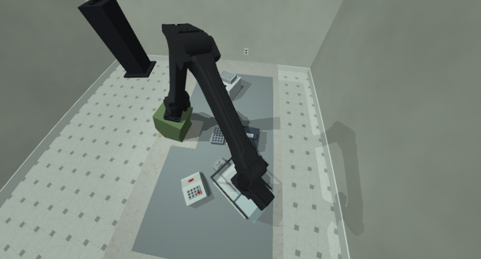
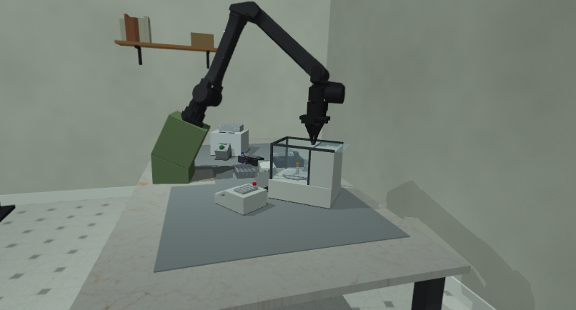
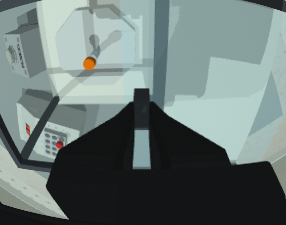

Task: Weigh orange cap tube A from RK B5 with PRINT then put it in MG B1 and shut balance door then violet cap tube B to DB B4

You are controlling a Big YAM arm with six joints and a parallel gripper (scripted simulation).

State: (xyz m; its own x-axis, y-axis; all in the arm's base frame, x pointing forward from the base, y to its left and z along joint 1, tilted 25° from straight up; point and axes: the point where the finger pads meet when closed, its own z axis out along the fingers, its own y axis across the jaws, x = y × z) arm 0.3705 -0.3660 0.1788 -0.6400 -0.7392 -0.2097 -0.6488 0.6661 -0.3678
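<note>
My gripper is now 20 mm short of the balance door, 20 mm to the left of it and 10 mm above it. The rest, counted from my hand: red-capped tube 230 mm behind, 20 mm to the right, 160 mm below; then balance pan 40 mm behind, 40 mm to the left, 140 mm below; then dry block DB 280 mm behind, 10 mm to the left, 190 mm below.
</note>
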